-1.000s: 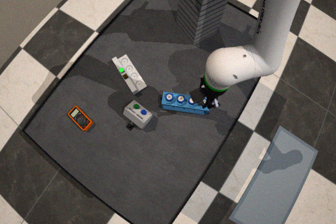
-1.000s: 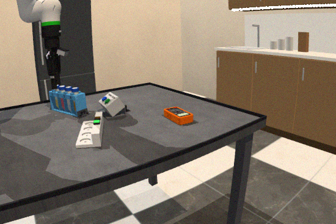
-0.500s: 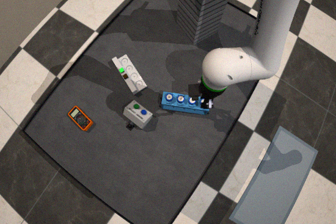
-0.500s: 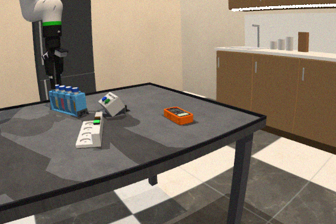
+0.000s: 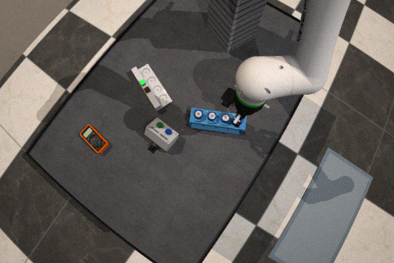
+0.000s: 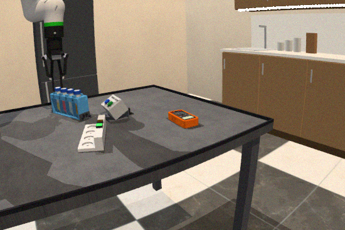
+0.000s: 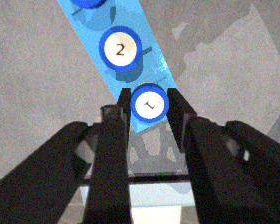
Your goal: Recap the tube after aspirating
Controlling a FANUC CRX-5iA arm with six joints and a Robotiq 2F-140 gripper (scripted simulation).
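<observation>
My hand is 5 cm to the left of the cap 2, 3 cm above it and 2 cm short of it. From my hand the other things lie so: grey key housing: 25 cm to the right, 17 cm ahead, 9 cm below; green key: 27 cm to the right, 15 cm ahead, 8 cm below; blue key: 23 cm to the right, 16 cm ahead, 8 cm below.
</observation>
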